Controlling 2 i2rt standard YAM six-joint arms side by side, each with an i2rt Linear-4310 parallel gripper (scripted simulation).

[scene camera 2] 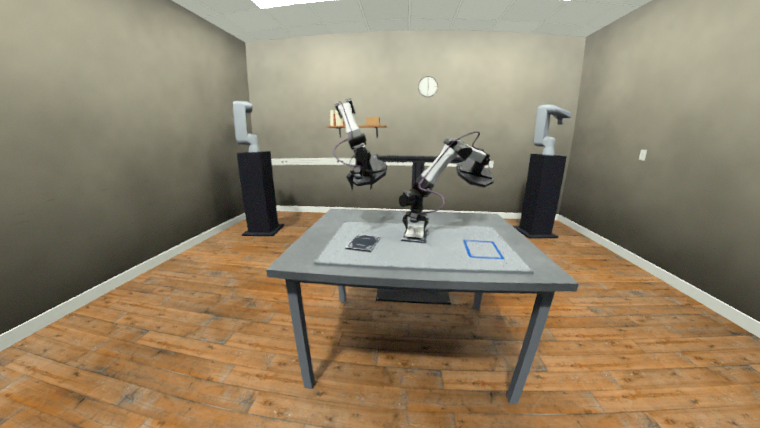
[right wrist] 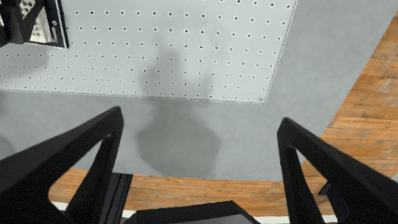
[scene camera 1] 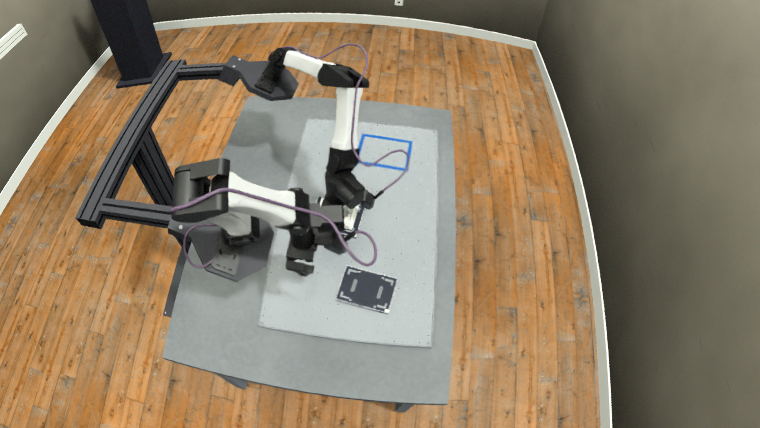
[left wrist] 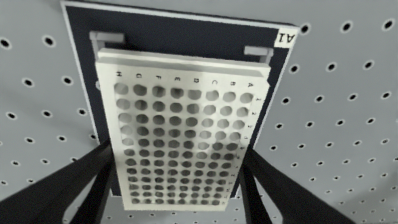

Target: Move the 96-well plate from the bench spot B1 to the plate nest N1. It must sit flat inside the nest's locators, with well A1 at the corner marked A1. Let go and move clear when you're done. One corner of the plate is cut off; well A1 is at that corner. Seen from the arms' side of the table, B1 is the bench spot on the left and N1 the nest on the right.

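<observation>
My left gripper in sight, my right gripper too. White 96-well plate, visible. Dark nest, visible.
</observation>
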